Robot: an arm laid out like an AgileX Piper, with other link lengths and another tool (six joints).
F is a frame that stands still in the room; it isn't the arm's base.
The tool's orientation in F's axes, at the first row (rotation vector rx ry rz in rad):
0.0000, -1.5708, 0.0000
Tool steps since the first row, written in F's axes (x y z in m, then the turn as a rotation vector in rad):
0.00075, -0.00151, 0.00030, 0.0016, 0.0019, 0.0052
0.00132, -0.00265, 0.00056, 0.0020, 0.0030, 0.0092
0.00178, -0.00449, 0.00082, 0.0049, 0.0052, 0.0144
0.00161, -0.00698, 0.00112, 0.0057, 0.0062, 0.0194
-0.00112, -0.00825, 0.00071, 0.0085, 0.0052, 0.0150
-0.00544, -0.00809, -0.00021, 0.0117, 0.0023, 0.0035
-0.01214, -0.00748, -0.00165, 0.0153, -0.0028, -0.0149
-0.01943, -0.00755, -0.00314, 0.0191, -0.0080, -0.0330
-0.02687, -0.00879, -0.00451, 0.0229, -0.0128, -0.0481
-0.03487, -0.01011, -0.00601, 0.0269, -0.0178, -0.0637
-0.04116, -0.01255, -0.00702, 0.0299, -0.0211, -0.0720
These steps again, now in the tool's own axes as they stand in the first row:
0.00030, -0.00151, -0.00075, 0.0052, 0.0019, -0.0016
0.00056, -0.00265, -0.00132, 0.0092, 0.0030, -0.0020
0.00082, -0.00449, -0.00178, 0.0144, 0.0052, -0.0049
0.00112, -0.00698, -0.00161, 0.0194, 0.0062, -0.0057
0.00071, -0.00825, 0.00112, 0.0150, 0.0052, -0.0085
-0.00021, -0.00809, 0.00544, 0.0035, 0.0023, -0.0117
-0.00165, -0.00748, 0.01214, -0.0149, -0.0028, -0.0153
-0.00314, -0.00755, 0.01943, -0.0330, -0.0080, -0.0191
-0.00451, -0.00879, 0.02687, -0.0481, -0.0128, -0.0229
-0.00601, -0.01011, 0.03487, -0.0637, -0.0178, -0.0269
-0.00702, -0.01255, 0.04116, -0.0720, -0.0211, -0.0299

